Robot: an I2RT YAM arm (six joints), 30 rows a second.
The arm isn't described. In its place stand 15 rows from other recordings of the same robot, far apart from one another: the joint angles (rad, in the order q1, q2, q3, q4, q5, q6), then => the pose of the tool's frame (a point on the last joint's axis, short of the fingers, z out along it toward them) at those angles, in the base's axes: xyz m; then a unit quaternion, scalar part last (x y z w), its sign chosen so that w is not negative.
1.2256, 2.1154, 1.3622, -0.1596, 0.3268, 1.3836 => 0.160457 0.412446 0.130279 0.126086 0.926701 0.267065 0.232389
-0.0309, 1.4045, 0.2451, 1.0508, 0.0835, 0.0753 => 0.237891 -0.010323 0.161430 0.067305 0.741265 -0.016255 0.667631
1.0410, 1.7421, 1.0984, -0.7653, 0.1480, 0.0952 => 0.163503 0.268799 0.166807 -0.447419 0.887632 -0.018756 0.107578
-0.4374, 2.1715, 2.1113, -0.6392, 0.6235, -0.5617 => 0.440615 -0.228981 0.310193 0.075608 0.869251 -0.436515 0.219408
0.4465, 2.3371, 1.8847, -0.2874, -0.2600, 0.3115 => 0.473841 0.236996 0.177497 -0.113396 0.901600 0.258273 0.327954
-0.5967, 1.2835, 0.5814, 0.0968, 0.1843, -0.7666 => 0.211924 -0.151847 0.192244 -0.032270 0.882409 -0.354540 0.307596
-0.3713, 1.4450, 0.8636, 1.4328, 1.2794, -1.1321 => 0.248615 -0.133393 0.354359 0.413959 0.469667 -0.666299 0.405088
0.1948, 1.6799, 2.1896, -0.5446, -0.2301, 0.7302 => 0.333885 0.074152 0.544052 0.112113 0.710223 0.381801 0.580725
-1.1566, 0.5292, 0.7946, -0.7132, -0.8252, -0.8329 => 0.064699 -0.082179 0.326444 -0.085765 0.799697 -0.224169 0.550344
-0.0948, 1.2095, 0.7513, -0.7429, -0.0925, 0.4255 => 0.211852 -0.016841 0.203844 0.244361 0.951059 0.075046 0.173616
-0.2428, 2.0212, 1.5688, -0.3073, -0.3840, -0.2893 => 0.448832 -0.097430 0.224345 -0.096233 0.900007 0.067352 0.419749
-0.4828, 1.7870, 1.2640, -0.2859, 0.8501, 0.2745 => 0.329595 -0.202965 0.230424 0.455088 0.729127 -0.415944 0.297085
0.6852, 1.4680, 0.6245, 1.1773, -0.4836, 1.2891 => 0.222052 0.202861 0.267561 -0.018856 0.595493 0.736606 0.320070
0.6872, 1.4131, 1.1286, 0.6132, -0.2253, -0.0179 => 0.252690 0.217656 0.398137 -0.285446 0.511071 0.327198 0.741801
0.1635, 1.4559, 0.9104, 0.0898, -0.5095, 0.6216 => 0.317506 0.069978 0.253692 0.056594 0.829997 0.393449 0.391281
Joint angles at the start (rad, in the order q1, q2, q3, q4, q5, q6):
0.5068, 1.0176, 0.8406, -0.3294, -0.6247, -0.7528
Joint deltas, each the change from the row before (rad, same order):
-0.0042, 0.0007, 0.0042, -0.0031, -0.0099, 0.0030
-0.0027, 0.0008, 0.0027, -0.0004, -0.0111, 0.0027
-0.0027, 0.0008, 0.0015, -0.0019, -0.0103, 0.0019
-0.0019, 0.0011, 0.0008, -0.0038, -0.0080, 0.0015
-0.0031, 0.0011, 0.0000, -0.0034, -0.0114, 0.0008
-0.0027, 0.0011, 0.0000, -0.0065, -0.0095, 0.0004
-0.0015, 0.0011, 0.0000, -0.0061, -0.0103, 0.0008
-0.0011, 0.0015, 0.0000, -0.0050, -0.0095, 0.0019
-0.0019, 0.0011, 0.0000, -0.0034, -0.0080, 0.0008
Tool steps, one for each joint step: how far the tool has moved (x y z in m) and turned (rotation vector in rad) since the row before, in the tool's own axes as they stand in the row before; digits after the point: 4 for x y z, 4 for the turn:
-0.0006, -0.0008, -0.0008, -0.0035, -0.0054, 0.0044
-0.0005, -0.0005, -0.0004, -0.0051, -0.0074, 0.0029
-0.0001, -0.0003, -0.0003, -0.0059, -0.0053, 0.0037
0.0003, 0.0000, -0.0001, -0.0065, -0.0023, 0.0047
0.0005, 0.0000, -0.0002, -0.0082, -0.0040, 0.0048
0.0008, 0.0002, -0.0001, -0.0087, -0.0011, 0.0062
0.0006, 0.0004, 0.0000, -0.0101, -0.0023, 0.0060
0.0005, 0.0003, 0.0002, -0.0094, -0.0024, 0.0065
0.0005, 0.0001, 0.0000, -0.0066, -0.0022, 0.0045

